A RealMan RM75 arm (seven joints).
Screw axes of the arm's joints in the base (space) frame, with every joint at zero. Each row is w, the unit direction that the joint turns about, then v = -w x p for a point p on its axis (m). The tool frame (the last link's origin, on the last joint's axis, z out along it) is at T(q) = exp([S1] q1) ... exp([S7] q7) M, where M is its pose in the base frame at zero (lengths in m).
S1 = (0, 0, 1, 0.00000, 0.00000, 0.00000)
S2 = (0, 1, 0, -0.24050, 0.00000, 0.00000)
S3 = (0, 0, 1, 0.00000, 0.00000, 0.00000)
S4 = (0, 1, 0, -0.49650, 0.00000, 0.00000)
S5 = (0, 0, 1, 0.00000, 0.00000, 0.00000)
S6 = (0, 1, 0, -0.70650, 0.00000, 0.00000)
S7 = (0, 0, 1, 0.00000, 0.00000, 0.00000)
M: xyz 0.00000 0.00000 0.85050 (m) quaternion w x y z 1 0 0 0
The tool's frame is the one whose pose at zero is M.
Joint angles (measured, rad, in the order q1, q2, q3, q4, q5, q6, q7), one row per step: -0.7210, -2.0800, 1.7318, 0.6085, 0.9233, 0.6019, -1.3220; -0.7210, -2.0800, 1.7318, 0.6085, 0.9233, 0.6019, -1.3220; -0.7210, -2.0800, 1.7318, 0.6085, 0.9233, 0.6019, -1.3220; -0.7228, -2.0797, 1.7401, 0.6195, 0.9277, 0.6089, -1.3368; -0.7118, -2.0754, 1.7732, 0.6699, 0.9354, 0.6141, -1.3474; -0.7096, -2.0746, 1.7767, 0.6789, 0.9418, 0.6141, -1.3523; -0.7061, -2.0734, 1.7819, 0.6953, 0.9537, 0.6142, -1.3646; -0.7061, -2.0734, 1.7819, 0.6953, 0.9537, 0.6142, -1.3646; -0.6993, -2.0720, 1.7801, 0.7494, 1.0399, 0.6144, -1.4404
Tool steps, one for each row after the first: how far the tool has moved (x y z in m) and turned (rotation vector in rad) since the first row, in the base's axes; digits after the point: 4 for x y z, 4 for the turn. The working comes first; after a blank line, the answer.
Tool pose at each row, in the base's axes (x y z in m, rotation vector in rad; the steps are taken from these numbers as rounded here): -0.1476, 0.4158, -0.0901, -2.4319, -0.6158, -0.6822; -0.1476, 0.4158, -0.0901, -2.4319, -0.6158, -0.6822; -0.1476, 0.4158, -0.0901, -2.4319, -0.6158, -0.6822; -0.1428, 0.4144, -0.0911, -2.4469, -0.6117, -0.6948; -0.1318, 0.4091, -0.0925, -2.4819, -0.5630, -0.7143; -0.1303, 0.4084, -0.0926, -2.4871, -0.5555, -0.7150; -0.1274, 0.4071, -0.0925, -2.4956, -0.5459, -0.7185; -0.1274, 0.4071, -0.0925, -2.4956, -0.5459, -0.7185; -0.1181, 0.4045, -0.0917, -2.5248, -0.5227, -0.7127

0.0000, 0.0000, 0.0000, 0.0000, 0.0000, 0.0000; 0.0000, 0.0000, 0.0000, 0.0000, 0.0000, 0.0000; 0.0048, -0.0014, -0.0010, -0.0124, -0.0079, -0.0112; 0.0158, -0.0067, -0.0024, -0.0274, -0.0099, -0.0588; 0.0173, -0.0074, -0.0025, -0.0295, -0.0086, -0.0654; 0.0202, -0.0087, -0.0024, -0.0341, -0.0088, -0.0752; 0.0202, -0.0087, -0.0024, -0.0341, -0.0088, -0.0752; 0.0295, -0.0113, -0.0016, -0.0526, 0.0009, -0.0984
